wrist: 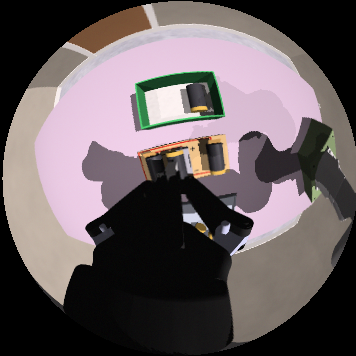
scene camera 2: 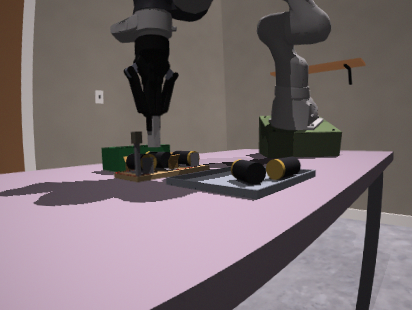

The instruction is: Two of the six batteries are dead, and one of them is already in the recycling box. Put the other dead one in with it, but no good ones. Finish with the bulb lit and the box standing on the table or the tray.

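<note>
The green recycling box (scene camera 2: 114, 159) (wrist: 175, 80) stands on the table with one black, gold-ended battery (wrist: 196, 96) inside. The orange battery board (scene camera 2: 195, 170) (wrist: 201, 167) lies beside it and holds a left battery (wrist: 156, 163), a middle battery (wrist: 175, 156) and a right battery (scene camera 2: 185, 158) (wrist: 216, 156). My gripper (scene camera 2: 154, 144) (wrist: 172, 168) is shut and empty, pointing down, its tips low over the board by the middle battery; contact is unclear. Two more batteries (scene camera 2: 248, 171) (scene camera 2: 283, 168) lie on the grey tray (scene camera 2: 215, 189) (wrist: 230, 202). No glowing bulb can be made out.
A thin post with a dark block (scene camera 2: 136, 137) rises at the near end of the board. The green robot base (scene camera 2: 300, 142) (wrist: 311, 145) stands at the table's far side in the scene view. The pink table's edge (scene camera 2: 280, 235) runs along the right.
</note>
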